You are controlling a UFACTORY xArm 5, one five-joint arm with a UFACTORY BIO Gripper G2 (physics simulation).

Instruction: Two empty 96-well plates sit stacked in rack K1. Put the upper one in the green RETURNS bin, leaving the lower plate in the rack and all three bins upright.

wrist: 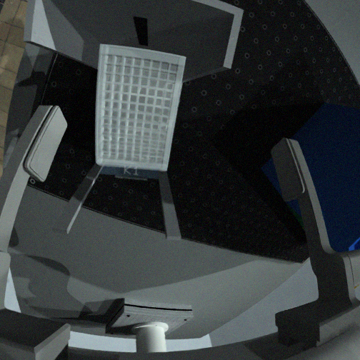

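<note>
A pale, translucent 96-well plate (137, 110) sits at the upper left of centre, on top in rack K1 (110, 170), whose K1 label faces the bottom of the view. The lower plate cannot be made out separately under it. My gripper (167, 157) is open and empty, one finger at the left and one at the right. The plate lies between the fingers as seen from above, nearer the left one, and no finger touches it. The green RETURNS bin cannot be made out; a dark green sliver shows beside the right finger.
A grey upright panel (205, 32) with a pale rim stands behind the plate. Two grey struts extend below the rack on the black dotted mat (215, 200). A dark blue bin (327, 165) lies behind the right finger. A small plate-like block (155, 313) on a white post stands at the bottom.
</note>
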